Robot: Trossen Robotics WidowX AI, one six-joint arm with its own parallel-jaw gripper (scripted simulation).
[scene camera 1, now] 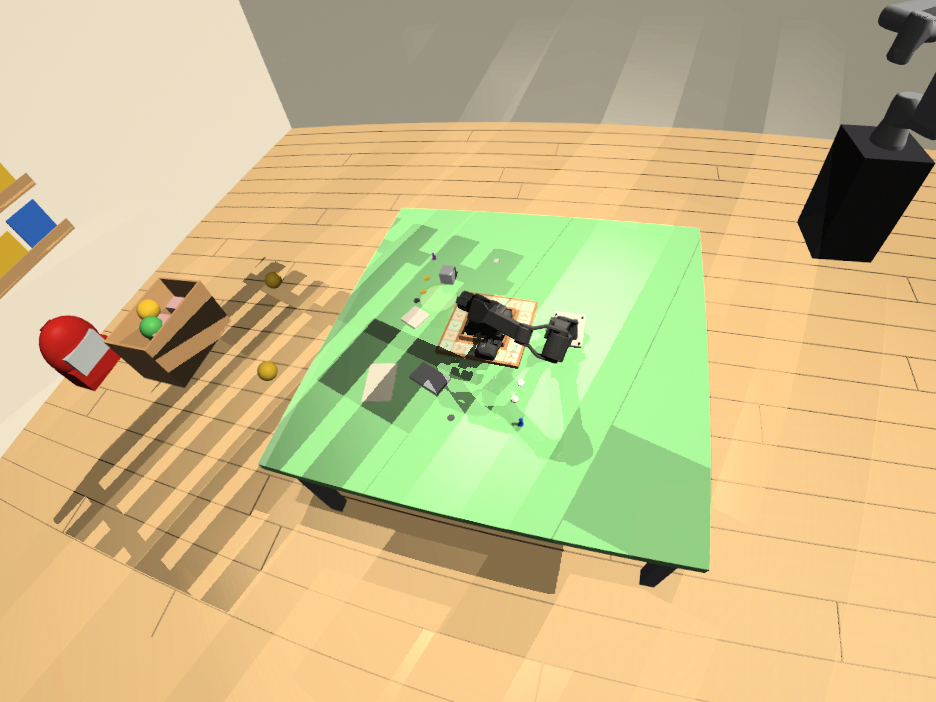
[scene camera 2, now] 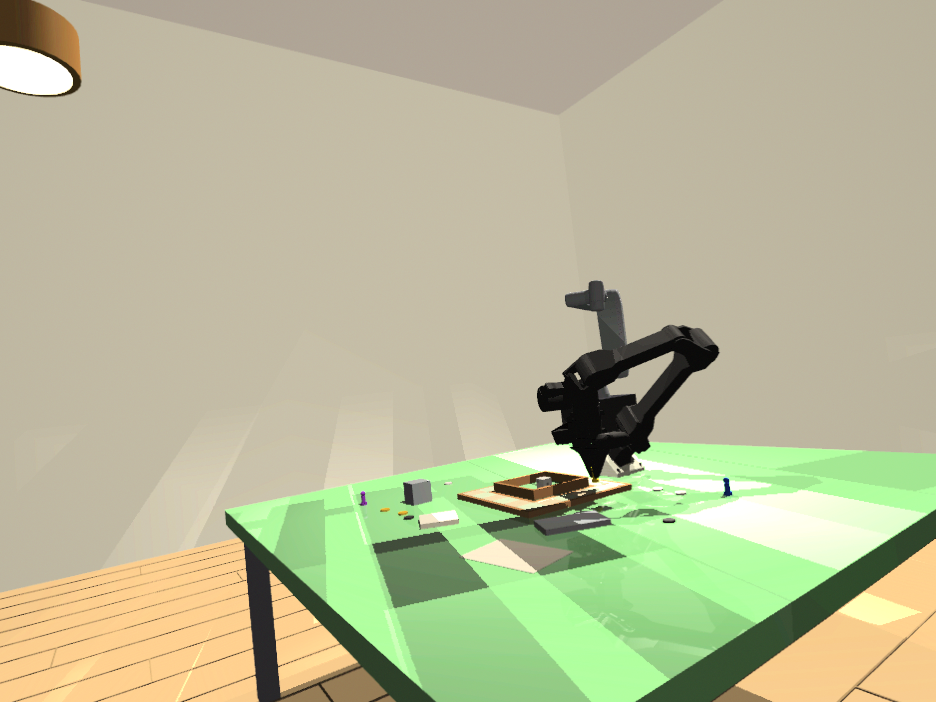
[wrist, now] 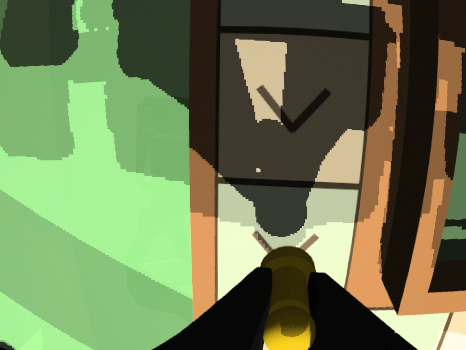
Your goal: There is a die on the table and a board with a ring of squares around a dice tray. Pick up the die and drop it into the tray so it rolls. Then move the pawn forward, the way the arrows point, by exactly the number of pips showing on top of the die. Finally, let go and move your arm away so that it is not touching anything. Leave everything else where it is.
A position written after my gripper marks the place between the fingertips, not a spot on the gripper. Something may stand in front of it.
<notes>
My gripper (scene camera 2: 594,477) holds a yellow pawn. Further things: a grey card (scene camera 2: 569,523) and a beige sheet (scene camera 2: 528,558).
The grey card is seen too in scene camera 1 (scene camera 1: 428,377). The beige sheet shows as well in scene camera 1 (scene camera 1: 379,385). My gripper is seen too in scene camera 1 (scene camera 1: 496,349) and in the wrist view (wrist: 288,285). The wrist view misses the grey card: it is out of frame. The wrist view misses the beige sheet: it is out of frame.
</notes>
